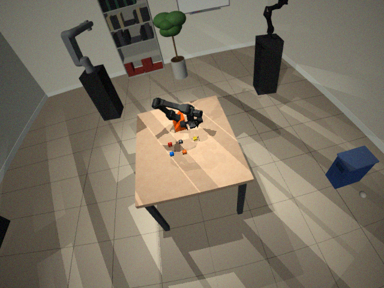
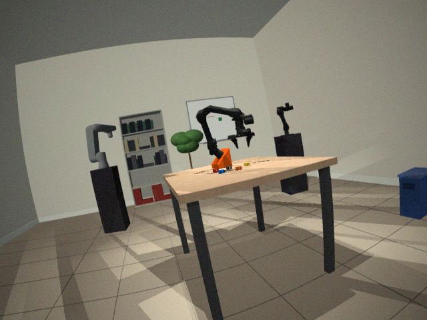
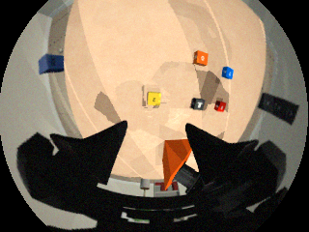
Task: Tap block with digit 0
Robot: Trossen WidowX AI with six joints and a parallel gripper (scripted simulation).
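Now: gripper tip 15 cm short of the orange block, 9 cm to the left of it and 11 cm above it. Also, from my gripper tip: dark grey block 2 cm ahead, 13 cm to the right, 11 cm below; then yellow block 1 cm ahead, 11 cm below; then red block 4 cm ahead, 22 cm to the right, 11 cm below.
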